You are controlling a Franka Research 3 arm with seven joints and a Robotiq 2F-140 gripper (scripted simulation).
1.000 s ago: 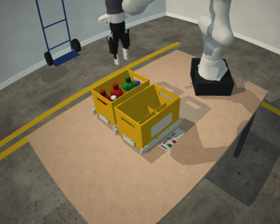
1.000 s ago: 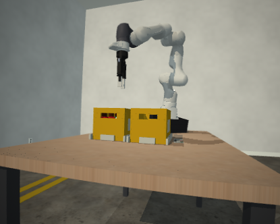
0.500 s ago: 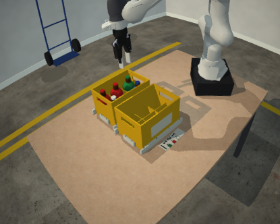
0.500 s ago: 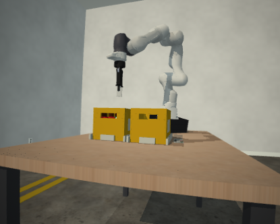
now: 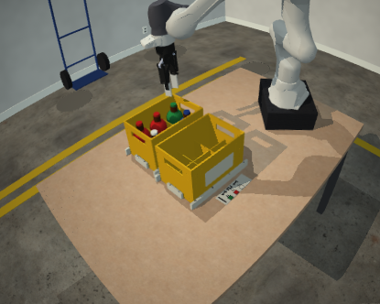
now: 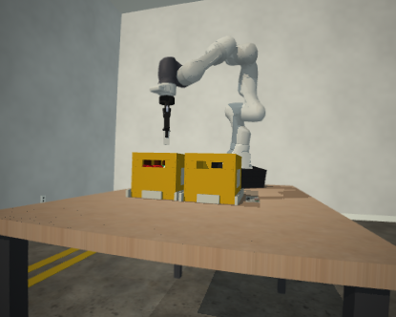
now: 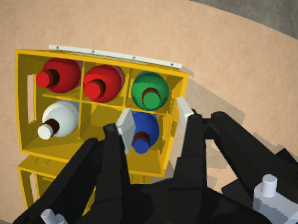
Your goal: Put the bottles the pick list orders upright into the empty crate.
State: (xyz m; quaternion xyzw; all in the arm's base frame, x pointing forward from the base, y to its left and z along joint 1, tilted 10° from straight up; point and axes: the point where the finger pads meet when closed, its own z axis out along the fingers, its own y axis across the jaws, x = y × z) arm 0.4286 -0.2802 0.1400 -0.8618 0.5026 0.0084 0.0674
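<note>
Right now the green bottle is 170 mm below my hand. Round my hand: red-label bottle: 90 mm ahead, 10 mm to the left, 170 mm below; then white-capped bottle: 170 mm ahead, 110 mm to the left, 170 mm below; then blue-label bottle: 10 mm behind, 80 mm to the left, 170 mm below.
</note>
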